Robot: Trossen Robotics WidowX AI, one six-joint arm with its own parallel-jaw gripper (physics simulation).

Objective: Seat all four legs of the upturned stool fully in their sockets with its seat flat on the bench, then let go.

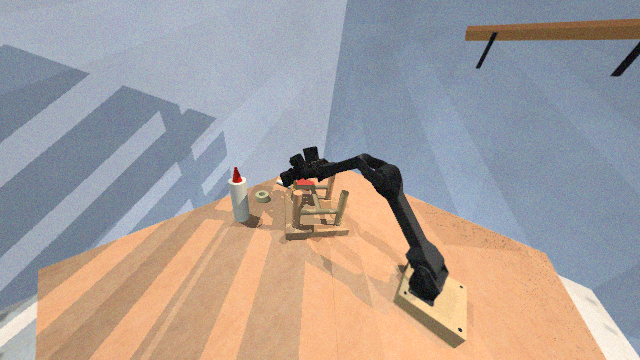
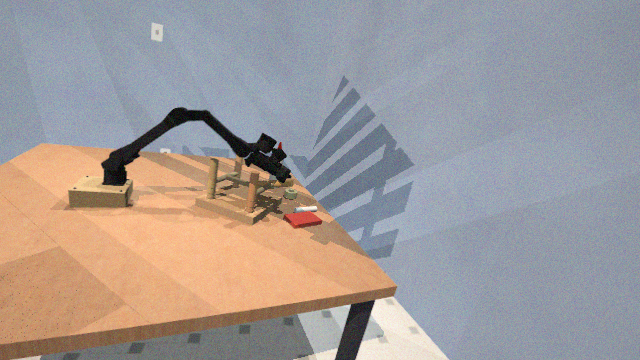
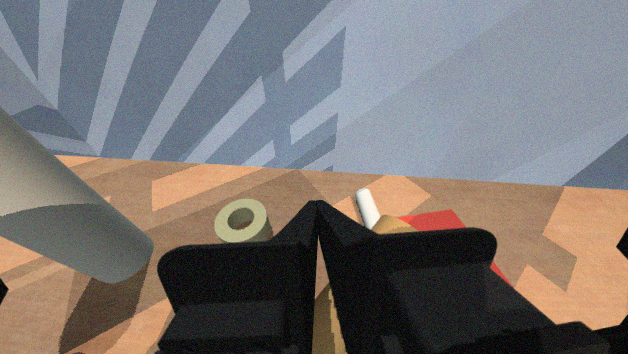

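Seen in the pictures: gripper, fingertip midpoint: (image 2: 290, 177) (image 3: 315, 207); arm's base at its link origin: (image 1: 421, 289) (image 2: 114, 182).
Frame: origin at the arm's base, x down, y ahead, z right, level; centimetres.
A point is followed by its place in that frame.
Observation:
The upturned stool's wooden seat (image 1: 325, 233) {x 3.6, y 34.9, z 0.7 cm} (image 2: 225, 209) {x 2.8, y 38.2, z 17.6 cm} looks flat on the bench (image 1: 250, 320) {x 5.5, y 33.7, z -34.4 cm} (image 2: 175, 270) {x 5.5, y 21.5, z 48.4 cm}. Two near legs, one (image 1: 297, 212) {x -5.9, y 44.7, z -6.3 cm} (image 2: 253, 194) {x -5.4, y 47.1, z 21.7 cm} reddish and one (image 1: 342, 207) {x -7.8, y 32.9, z 6.6 cm} (image 2: 212, 178) {x -6.6, y 33.6, z 9.5 cm} yellowish, stand upright, joined by crossbars. A third leg (image 1: 331, 187) {x -5.3, y 45.7, z 19.2 cm} (image 2: 239, 165) {x -8.4, y 46.1, z -3.7 cm} stands behind. A wooden cylinder (image 2: 285, 183) {x -6.7, y 62.8, z 12.4 cm} (image 3: 392, 224) {x -8.4, y 65.5, z 11.8 cm} shows by the fingertips at the far corner; whether it is the fourth leg, tilted, is unclear. How deep the legs sit is too small to tell. My gripper (image 1: 284, 179) {x -8.0, y 66.8, z 7.6 cm} (image 2: 288, 177) {x -8.0, y 66.8, z 7.6 cm} (image 3: 315, 207) {x -8.0, y 66.8, z 7.6 cm} is shut and empty, above the stool's far side.
A white bottle (image 1: 240, 200) {x -5.8, y 64.9, z -16.5 cm} (image 3: 65, 215) {x -4.9, y 66.9, z -12.4 cm} with a red tip stands left of the stool. A pale green ring (image 1: 262, 200) {x 4.0, y 69.7, z -3.3 cm} (image 2: 290, 197) {x 4.7, y 71.1, z 1.4 cm} (image 3: 260, 220) {x 2.4, y 72.1, z 1.0 cm}, a white stick (image 2: 306, 209) {x 3.8, y 73.2, z 16.4 cm} (image 3: 367, 207) {x 3.3, y 75.4, z 14.6 cm} and a red block (image 1: 305, 183) {x 3.8, y 65.7, z 24.2 cm} (image 2: 303, 219) {x 3.8, y 67.9, z 25.5 cm} (image 3: 435, 220) {x 3.8, y 74.1, z 23.7 cm} lie near the far edge.

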